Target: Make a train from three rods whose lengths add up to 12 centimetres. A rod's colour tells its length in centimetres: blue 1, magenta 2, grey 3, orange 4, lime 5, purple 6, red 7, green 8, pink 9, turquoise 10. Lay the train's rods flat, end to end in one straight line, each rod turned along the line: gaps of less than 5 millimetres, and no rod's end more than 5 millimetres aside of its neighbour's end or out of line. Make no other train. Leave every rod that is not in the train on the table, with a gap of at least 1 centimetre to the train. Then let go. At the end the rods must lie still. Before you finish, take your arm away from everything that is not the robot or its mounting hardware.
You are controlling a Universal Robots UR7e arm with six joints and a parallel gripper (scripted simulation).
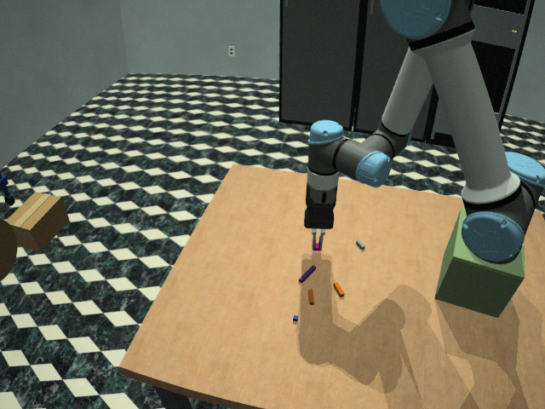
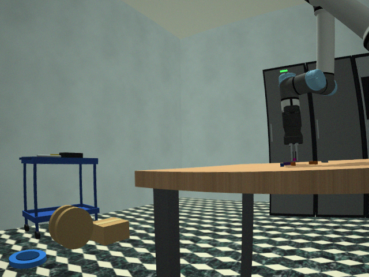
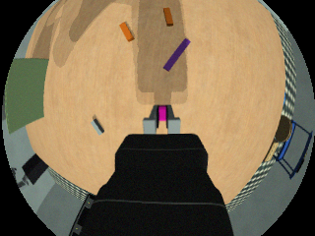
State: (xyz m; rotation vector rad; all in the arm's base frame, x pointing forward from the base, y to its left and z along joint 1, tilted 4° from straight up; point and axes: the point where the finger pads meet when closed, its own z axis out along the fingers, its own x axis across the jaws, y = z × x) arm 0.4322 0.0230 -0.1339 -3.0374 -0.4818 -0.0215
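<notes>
Now: the magenta rod 10 mm below my hand. Also, from my hand: small blue rod 20 mm behind, 230 mm to the left, 30 mm below; grey rod 110 mm behind, 60 mm to the right, 30 mm below; purple rod 90 mm to the left, 30 mm below.
</notes>
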